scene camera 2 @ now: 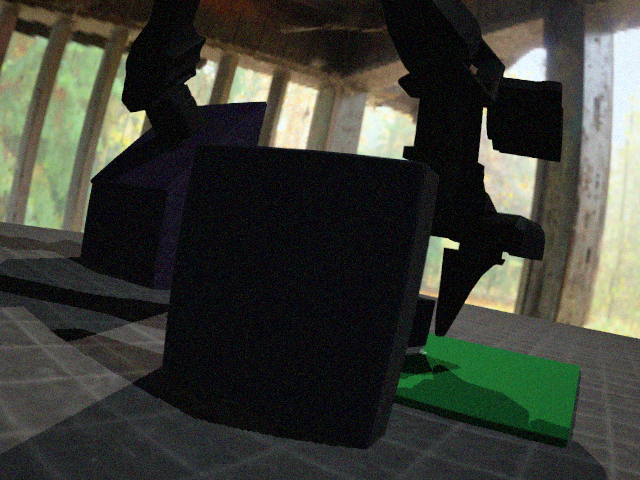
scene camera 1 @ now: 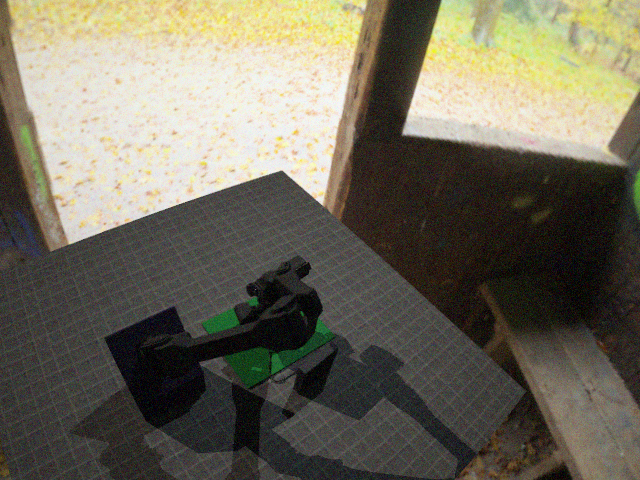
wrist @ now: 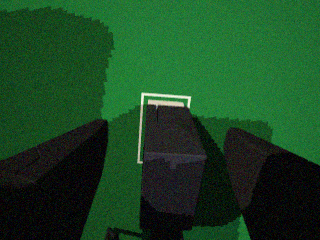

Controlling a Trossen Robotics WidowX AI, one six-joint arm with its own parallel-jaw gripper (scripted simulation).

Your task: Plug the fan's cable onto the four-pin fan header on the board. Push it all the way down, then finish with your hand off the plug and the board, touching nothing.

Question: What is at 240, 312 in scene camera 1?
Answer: My gripper.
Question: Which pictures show my gripper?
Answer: Scene camera 2, scene camera 1 and the wrist view: all of them.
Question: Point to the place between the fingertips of my gripper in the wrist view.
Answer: At 167, 134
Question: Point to a fan plug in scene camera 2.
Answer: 424, 309
